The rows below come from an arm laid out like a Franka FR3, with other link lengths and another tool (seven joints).
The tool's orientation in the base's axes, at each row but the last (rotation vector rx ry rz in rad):
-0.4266 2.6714 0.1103
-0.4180 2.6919 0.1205
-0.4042 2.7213 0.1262
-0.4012 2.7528 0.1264
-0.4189 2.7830 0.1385
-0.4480 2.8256 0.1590
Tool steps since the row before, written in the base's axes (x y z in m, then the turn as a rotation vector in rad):
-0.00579 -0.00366 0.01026 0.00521 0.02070 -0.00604
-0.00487 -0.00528 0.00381 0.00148 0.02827 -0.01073
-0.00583 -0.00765 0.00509 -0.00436 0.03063 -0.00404
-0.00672 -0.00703 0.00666 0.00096 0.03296 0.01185
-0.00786 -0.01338 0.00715 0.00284 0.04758 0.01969
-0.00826 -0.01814 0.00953 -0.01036 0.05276 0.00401
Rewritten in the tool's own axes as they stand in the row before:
0.00162 -0.00155 -0.01213 -0.00768 0.01796 0.01052
0.00411 -0.00344 -0.00611 -0.00457 0.02620 0.01446
0.00519 -0.00541 -0.00788 -0.00261 0.03040 0.00652
0.00547 -0.00452 -0.00941 -0.01367 0.03166 -0.00621
0.00838 -0.01003 -0.01100 -0.02190 0.04538 -0.01097
0.01004 -0.01392 -0.01391 -0.00684 0.05346 0.00147

